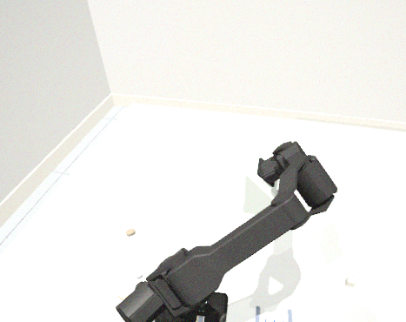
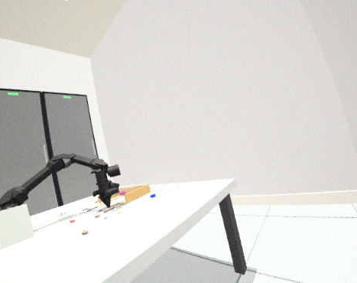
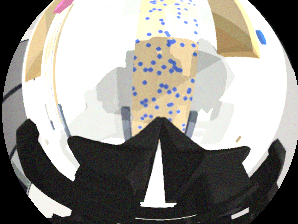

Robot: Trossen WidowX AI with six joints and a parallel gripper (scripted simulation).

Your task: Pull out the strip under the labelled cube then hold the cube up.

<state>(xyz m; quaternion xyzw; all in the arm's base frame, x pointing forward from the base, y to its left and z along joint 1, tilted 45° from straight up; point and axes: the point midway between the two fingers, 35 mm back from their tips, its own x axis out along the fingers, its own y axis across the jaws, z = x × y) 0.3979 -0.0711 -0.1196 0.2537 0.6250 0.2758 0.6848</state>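
The labelled cube lies 20 cm ahead of my gripper tip, 1 cm to the left of it and 1 cm above it. Round my gripper tip: blue block: 18 cm ahead, 16 cm to the right.
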